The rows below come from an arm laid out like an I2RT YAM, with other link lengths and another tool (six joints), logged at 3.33 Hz.
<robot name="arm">
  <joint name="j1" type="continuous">
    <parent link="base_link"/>
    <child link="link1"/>
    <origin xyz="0 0 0.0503"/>
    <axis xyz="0 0 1"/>
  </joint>
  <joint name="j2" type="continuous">
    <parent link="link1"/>
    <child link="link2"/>
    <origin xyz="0.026 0.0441 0.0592" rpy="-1.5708 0 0"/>
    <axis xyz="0 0 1"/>
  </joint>
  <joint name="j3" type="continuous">
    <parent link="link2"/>
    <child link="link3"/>
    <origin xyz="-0.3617 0 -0.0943" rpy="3.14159 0 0"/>
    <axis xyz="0 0 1"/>
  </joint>
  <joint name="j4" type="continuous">
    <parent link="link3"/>
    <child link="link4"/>
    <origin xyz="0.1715 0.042 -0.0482"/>
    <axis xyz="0 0 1"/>
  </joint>
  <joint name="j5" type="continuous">
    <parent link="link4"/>
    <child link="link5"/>
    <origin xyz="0.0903 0.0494 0.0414" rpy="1.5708 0 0"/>
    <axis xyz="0 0 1"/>
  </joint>
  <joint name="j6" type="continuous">
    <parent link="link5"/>
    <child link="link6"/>
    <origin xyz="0.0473 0 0.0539" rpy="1.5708 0 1.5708"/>
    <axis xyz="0 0 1"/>
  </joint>
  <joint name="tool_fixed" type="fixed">
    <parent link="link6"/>
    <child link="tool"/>
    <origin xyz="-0.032 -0.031 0.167" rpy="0.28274 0 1.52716"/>
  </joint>
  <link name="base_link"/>
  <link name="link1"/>
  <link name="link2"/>
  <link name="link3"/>
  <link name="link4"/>
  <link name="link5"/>
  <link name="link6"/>
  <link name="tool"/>
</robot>
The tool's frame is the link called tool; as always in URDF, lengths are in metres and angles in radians. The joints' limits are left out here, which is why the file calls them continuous.
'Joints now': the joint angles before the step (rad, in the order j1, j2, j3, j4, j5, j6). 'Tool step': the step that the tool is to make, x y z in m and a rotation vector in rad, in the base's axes. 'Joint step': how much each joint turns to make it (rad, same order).
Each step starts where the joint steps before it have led.
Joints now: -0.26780, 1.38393, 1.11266, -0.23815, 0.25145, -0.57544
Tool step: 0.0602, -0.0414, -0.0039, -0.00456, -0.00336, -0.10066
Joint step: -0.01448, 0.20106, 0.14123, 0.05259, 0.07680, 0.04097
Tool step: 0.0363, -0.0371, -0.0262, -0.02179, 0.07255, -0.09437
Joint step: -0.01019, 0.16649, 0.13822, -0.03858, 0.09342, 0.00931
